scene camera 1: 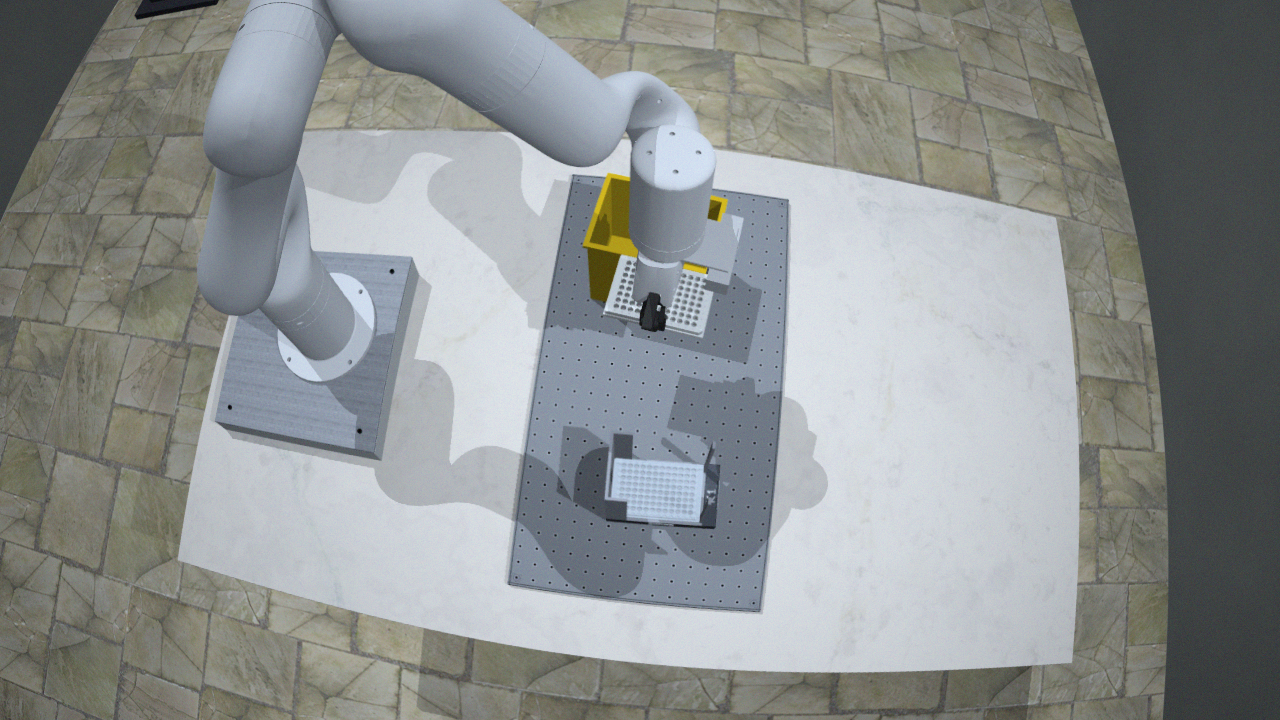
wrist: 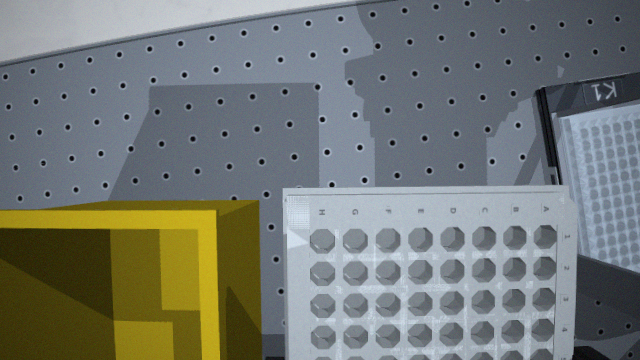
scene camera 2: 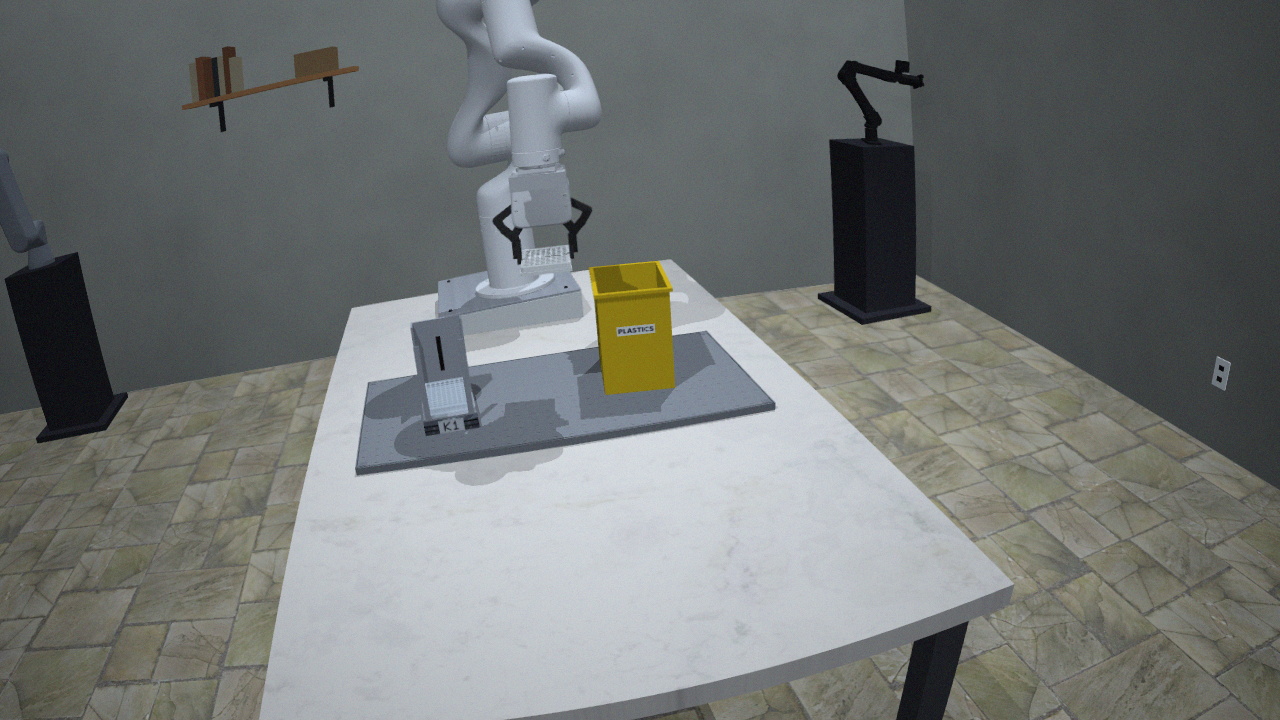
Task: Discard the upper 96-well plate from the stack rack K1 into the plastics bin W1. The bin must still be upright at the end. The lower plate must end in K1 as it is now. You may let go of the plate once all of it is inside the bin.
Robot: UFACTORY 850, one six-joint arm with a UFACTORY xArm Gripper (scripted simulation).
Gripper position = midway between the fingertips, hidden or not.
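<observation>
A yellow plastics bin (scene camera 1: pixel 609 226) is part of what I see, and the wrist view gives me the bin (wrist: pixel 108 277) as well. I also see a 96-well plate (scene camera 1: pixel 696 281); the plate (wrist: pixel 503 230) is there again in the wrist view, and scene camera 2 shows me the plate (scene camera 2: pixel 548 260) too. Then there is my gripper (scene camera 2: pixel 545 259), and in scene camera 1 I can see the gripper (scene camera 1: pixel 660 295) again.
</observation>
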